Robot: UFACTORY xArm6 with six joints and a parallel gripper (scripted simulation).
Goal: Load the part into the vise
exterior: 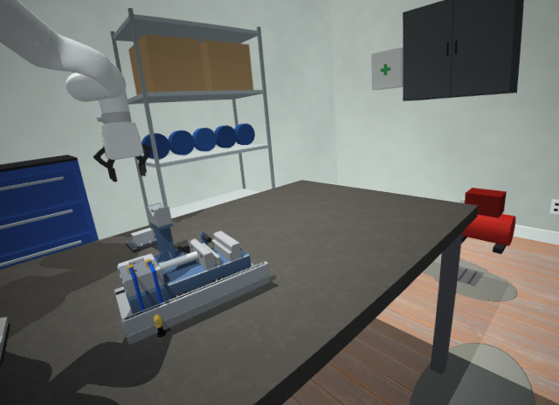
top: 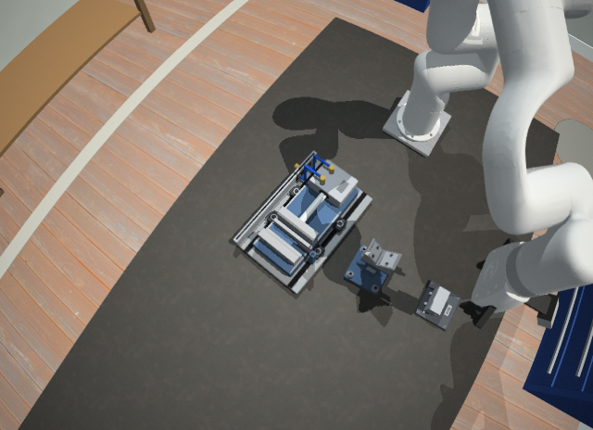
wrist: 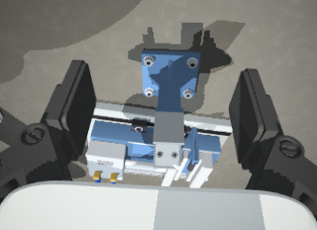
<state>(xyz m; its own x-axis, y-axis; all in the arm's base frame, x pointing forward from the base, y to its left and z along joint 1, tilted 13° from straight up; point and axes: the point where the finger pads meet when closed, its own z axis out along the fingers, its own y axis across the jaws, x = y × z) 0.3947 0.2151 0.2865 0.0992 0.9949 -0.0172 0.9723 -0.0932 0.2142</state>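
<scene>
Now: the part 210 mm below my hand and 10 mm to the left of it. The rest, counted from my hand: white cylinder rod 360 mm to the right, 160 mm below, 60 mm behind; infeed plate 230 mm below, 10 mm to the left; work stop 330 mm to the right, 140 mm below, 30 mm ahead.
</scene>
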